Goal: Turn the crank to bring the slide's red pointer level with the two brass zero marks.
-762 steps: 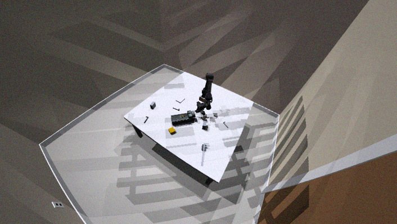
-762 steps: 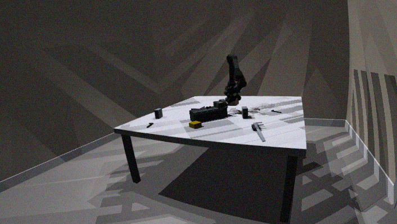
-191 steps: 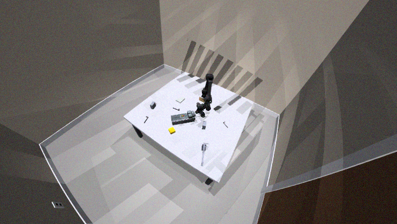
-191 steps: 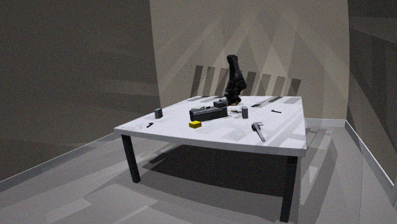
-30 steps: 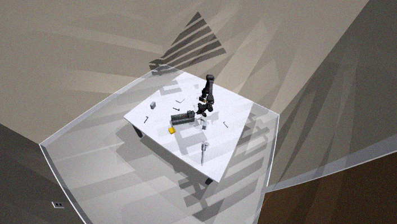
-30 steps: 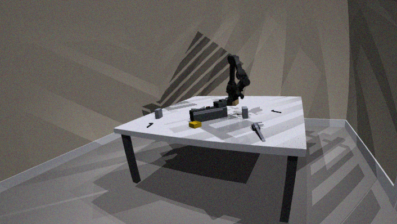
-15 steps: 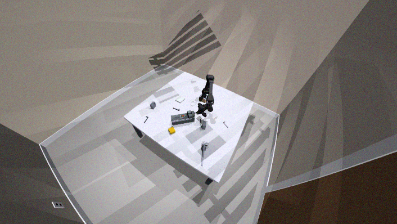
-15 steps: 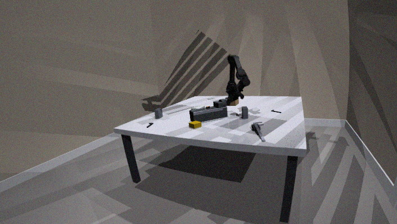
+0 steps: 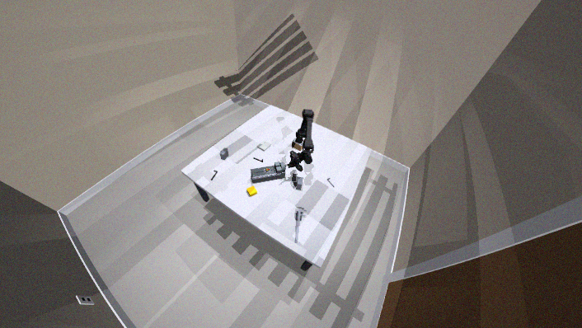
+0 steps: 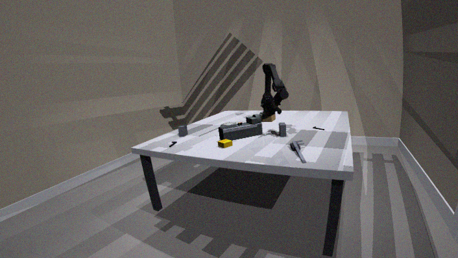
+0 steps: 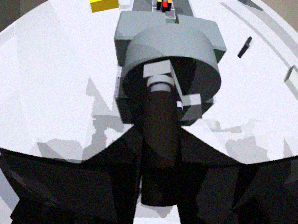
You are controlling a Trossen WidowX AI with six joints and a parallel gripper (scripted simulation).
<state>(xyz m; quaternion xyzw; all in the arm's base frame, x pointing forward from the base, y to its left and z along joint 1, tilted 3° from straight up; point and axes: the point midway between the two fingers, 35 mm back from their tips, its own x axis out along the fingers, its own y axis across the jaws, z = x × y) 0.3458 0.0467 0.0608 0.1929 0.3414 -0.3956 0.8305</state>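
The dark crank handle lies 30 mm above my gripper tip, 10 mm to the left of it and 10 mm behind it. Round my gripper tip: yellow block: 280 mm ahead, 180 mm to the right, 80 mm below; then red pointer: 130 mm to the right, 80 mm ahead, 10 mm below.
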